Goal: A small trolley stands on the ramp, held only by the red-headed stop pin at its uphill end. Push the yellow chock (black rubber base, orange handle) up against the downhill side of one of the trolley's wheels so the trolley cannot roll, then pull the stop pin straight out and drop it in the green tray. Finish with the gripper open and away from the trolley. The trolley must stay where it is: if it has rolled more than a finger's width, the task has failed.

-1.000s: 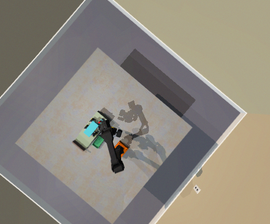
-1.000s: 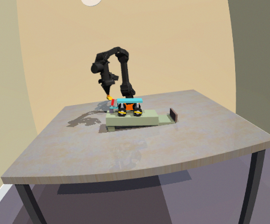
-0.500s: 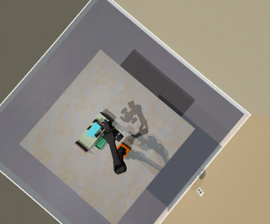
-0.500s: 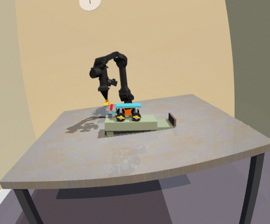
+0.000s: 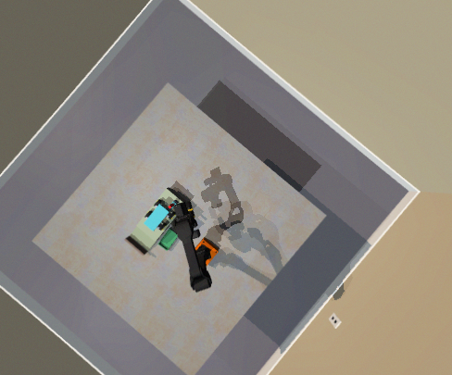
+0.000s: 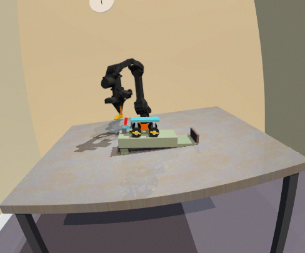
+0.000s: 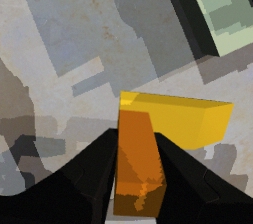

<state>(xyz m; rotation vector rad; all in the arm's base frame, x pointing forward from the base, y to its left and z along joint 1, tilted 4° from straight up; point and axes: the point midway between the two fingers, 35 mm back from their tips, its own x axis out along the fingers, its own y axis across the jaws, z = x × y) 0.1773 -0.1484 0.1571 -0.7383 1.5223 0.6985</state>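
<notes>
The yellow chock is 2 cm ahead of my gripper tip, 1 cm to the right of it and 1 cm below it. From my gripper tip the other things lie so: red-headed stop pin: 13 cm ahead, 2 cm to the left, 4 cm below; trolley: 16 cm ahead, 11 cm to the left, 6 cm below; dark end stop: 18 cm ahead, 37 cm to the left, 15 cm below.
</notes>
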